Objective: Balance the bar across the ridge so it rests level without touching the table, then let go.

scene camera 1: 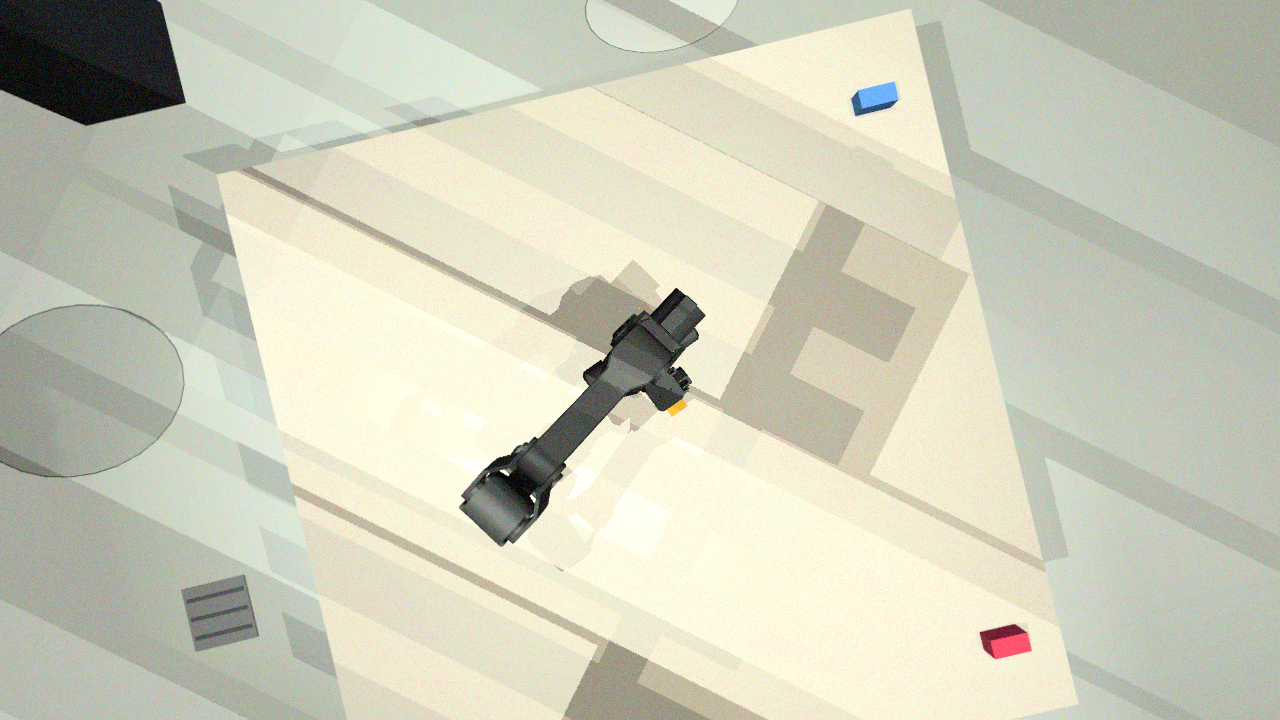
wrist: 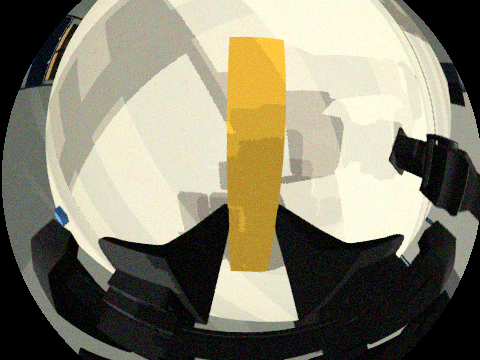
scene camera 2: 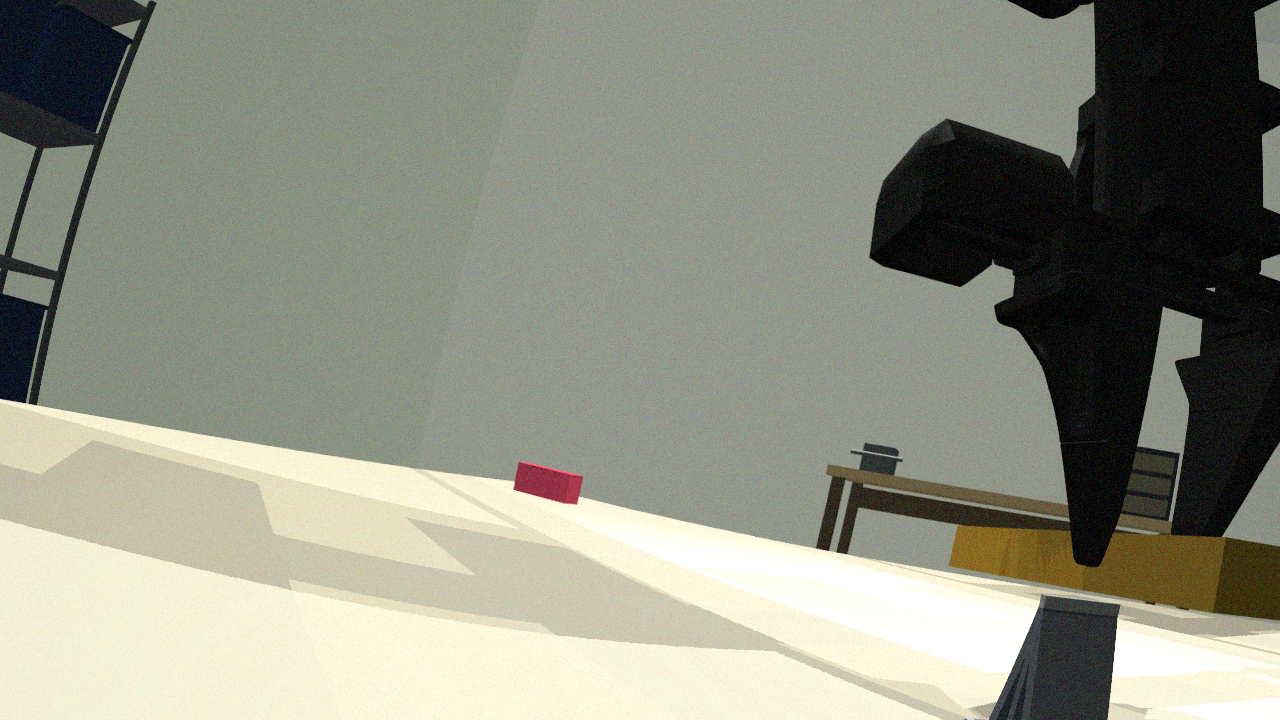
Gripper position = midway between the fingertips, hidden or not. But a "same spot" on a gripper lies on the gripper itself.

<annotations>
gripper: scene camera 1 640, 355; wrist; scene camera 2
red block: scene camera 1; scene camera 2; not seen in the wrist view (out of frame)
same spot on gripper: (wrist: 365, 281) = (scene camera 2: 1200, 344)
same spot on red block: (scene camera 2: 555, 485) = (scene camera 1: 993, 634)
</annotations>
